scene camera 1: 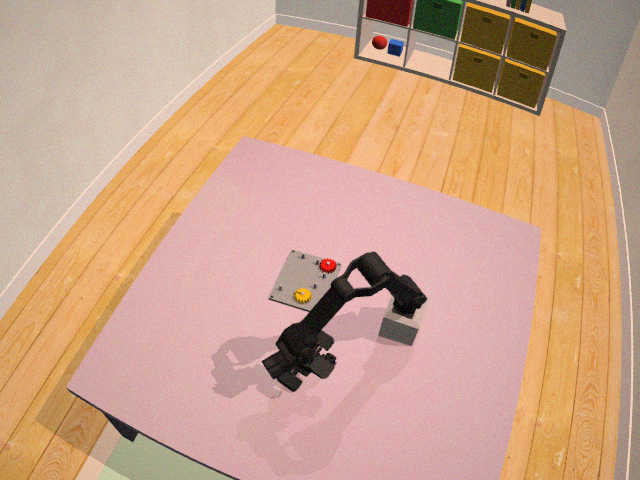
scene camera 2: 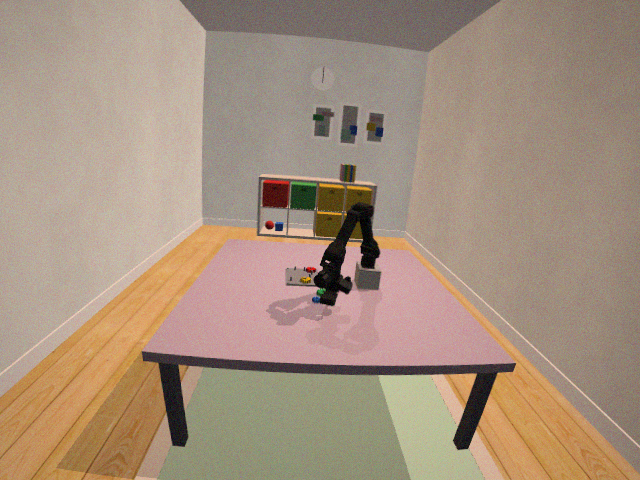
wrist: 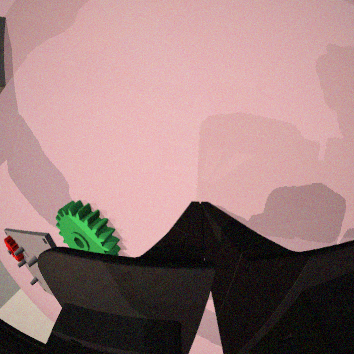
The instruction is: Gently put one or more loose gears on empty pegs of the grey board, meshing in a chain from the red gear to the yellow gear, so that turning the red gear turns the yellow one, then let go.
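Places are measured from the arm's base along level axes (x back, y right, z up), in metres.
Pixels of known places: gripper, between the fingertips: [wrist: 198,208]; arm's base, origin of its link: [scene camera 1: 405,306] [scene camera 2: 367,265].
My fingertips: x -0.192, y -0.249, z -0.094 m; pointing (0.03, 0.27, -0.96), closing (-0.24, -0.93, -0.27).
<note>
Ahead of a thing's pixels: the offset from my fingertips to its top centre.
The grey board {dz +0.019, dx -0.133, dy +0.287 m} [scene camera 1: 294,276] [scene camera 2: 291,278] [wrist: 29,242] lies on the pink table and carries the red gear {dz +0.014, dx -0.092, dy +0.365 m} [scene camera 1: 328,265] [scene camera 2: 310,270] [wrist: 11,246] and the yellow gear {dz +0.014, dx -0.116, dy +0.223 m} [scene camera 1: 302,295] [scene camera 2: 305,279], with several bare pegs between them. My gripper [scene camera 1: 291,380] [scene camera 2: 328,300] [wrist: 198,208] is shut with the fingertips touching, low over the table in front of the board. A loose green gear {dz +0.006, dx -0.029, dy +0.104 m} [wrist: 84,232] [scene camera 2: 321,291] lies flat on the table to the left of the fingers. A small blue gear {dz +0.006, dx -0.060, dy +0.029 m} [scene camera 2: 316,299] lies on the table beside the fingertips; the wrist view hides it.
The arm's grey base block [scene camera 1: 399,330] [scene camera 2: 368,278] stands right of the board. A shelf unit [scene camera 2: 318,177] with coloured bins stands on the floor at the far wall. The table's front edge [scene camera 2: 328,367] is far from the gripper.
</note>
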